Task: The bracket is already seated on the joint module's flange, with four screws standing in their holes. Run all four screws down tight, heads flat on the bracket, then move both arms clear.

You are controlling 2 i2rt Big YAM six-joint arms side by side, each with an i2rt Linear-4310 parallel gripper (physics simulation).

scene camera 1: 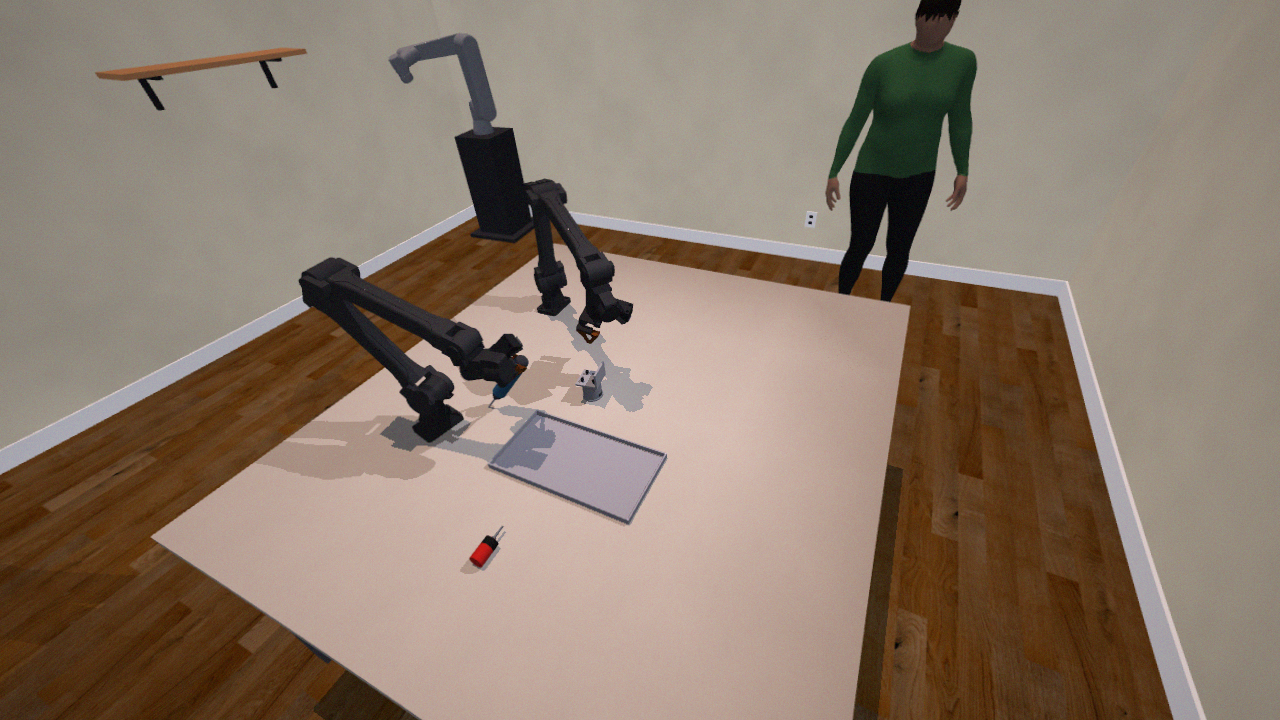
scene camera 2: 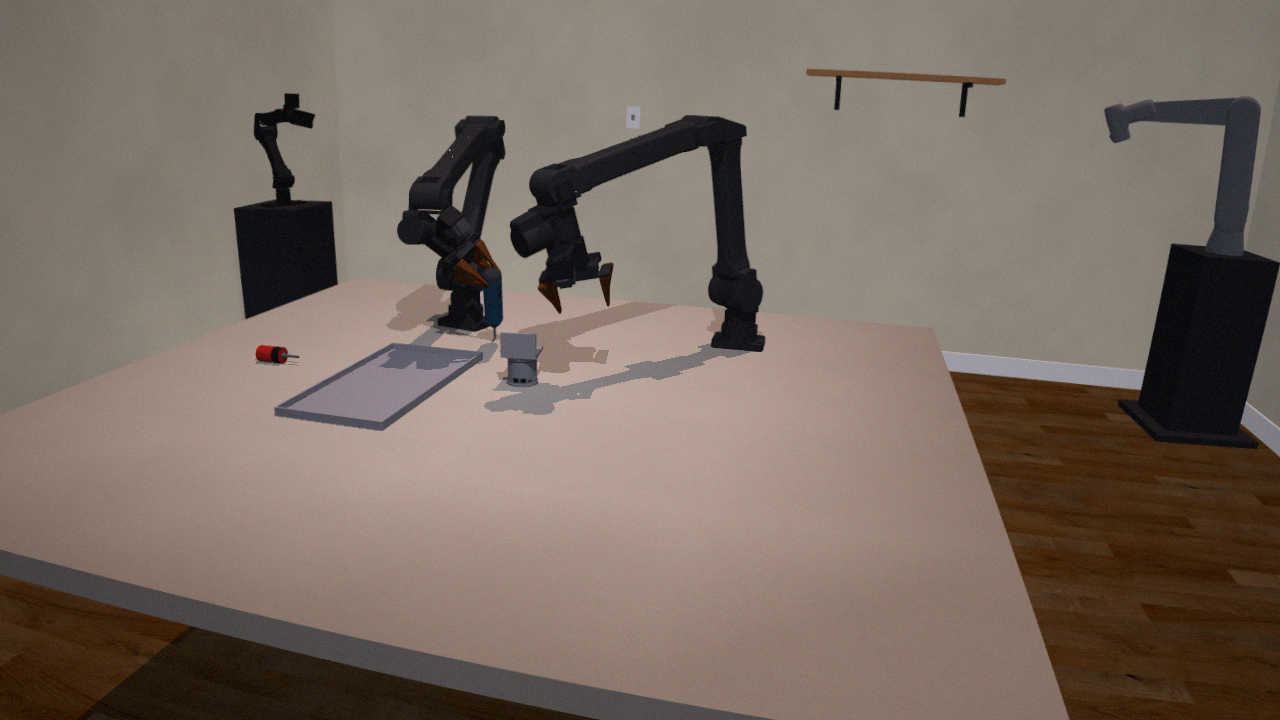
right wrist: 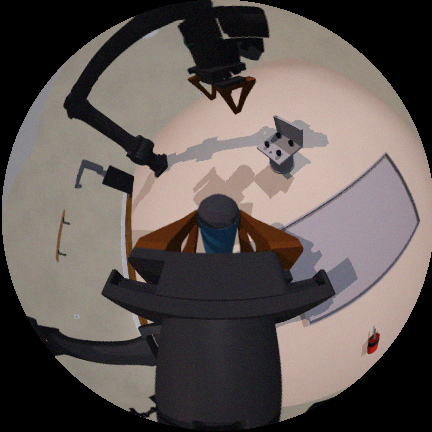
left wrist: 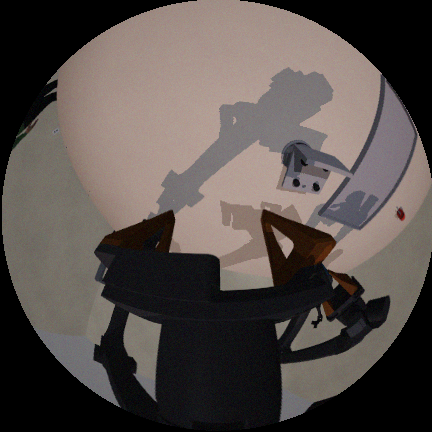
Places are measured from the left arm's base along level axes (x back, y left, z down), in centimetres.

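Pixels of known places: left gripper, between the fingertips: [scene camera 1: 595,331] [scene camera 2: 584,308] [right wrist: 223,104] [left wrist: 217,214]; right gripper, between the fingertips: [scene camera 1: 521,363] [scene camera 2: 494,280] [right wrist: 217,214]; left arm's base, origin of its link: [scene camera 1: 554,306] [scene camera 2: 738,344] [right wrist: 161,165]; right arm's base, origin of its link: [scene camera 1: 439,424] [scene camera 2: 466,324].
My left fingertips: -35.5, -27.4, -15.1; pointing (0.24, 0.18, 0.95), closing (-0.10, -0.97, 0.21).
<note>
For each thing: its top centre in the pictures, then the offset to it from my left fingertips, as dx, dy, dz. "spot": a spot on its surface instead.
- joint module, centre of its top: [scene camera 2: 522,351] [right wrist: 278,145] [scene camera 1: 590,378] -3.8, -11.6, +8.7
- blue screwdriver, a spot on its surface: [right wrist: 218,239] spot: +11.4, -25.6, -2.3
- shallow grey tray, centre of its top: [scene camera 2: 387,376] [right wrist: 374,227] [scene camera 1: 577,458] [left wrist: 387,169] -13.1, -36.4, +13.5
The grey bracket [scene camera 1: 601,372] [scene camera 2: 519,345] [right wrist: 288,131] sits on the joint module [scene camera 1: 592,393] [scene camera 2: 522,371] [right wrist: 283,166], its side plate upright. In the right wrist view four dark screw heads show on its flat plate, one of them a near screw [right wrist: 278,153]; how far each is driven is too small to tell. My right gripper [scene camera 1: 520,366] [scene camera 2: 488,267] [right wrist: 217,214] is shut on a blue screwdriver [scene camera 1: 506,386] [scene camera 2: 494,302] [right wrist: 218,239], tip downward, apart from the bracket. My left gripper [scene camera 1: 588,334] [scene camera 2: 583,308] [left wrist: 217,214] is open and empty, above and behind the bracket.
A shallow grey tray [scene camera 1: 559,493] [scene camera 2: 331,420] lies beside the joint module. A red and black cylinder with thin metal prongs [scene camera 1: 482,550] [scene camera 2: 271,354] [right wrist: 373,343] lies beyond the tray. A person in green [scene camera 1: 921,107] stands behind the table.
</note>
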